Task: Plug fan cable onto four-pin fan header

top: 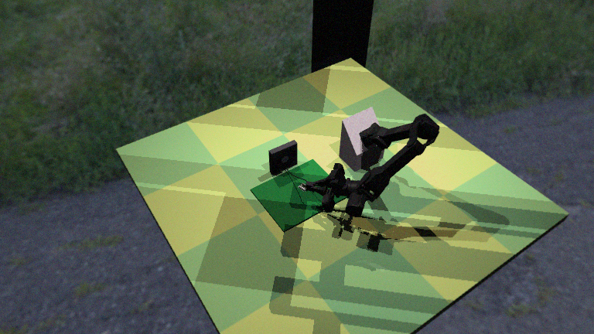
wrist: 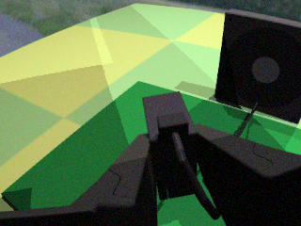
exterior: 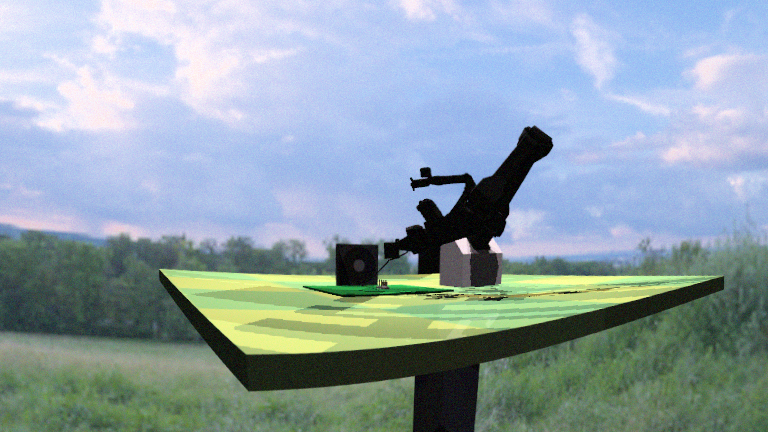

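The green board lies 80 mm to the right of my gripper tip and 130 mm below it. The rest, counted from my gripper tip: black plug: 10 mm below; black fan: 30 mm behind, 220 mm to the right, 50 mm below.
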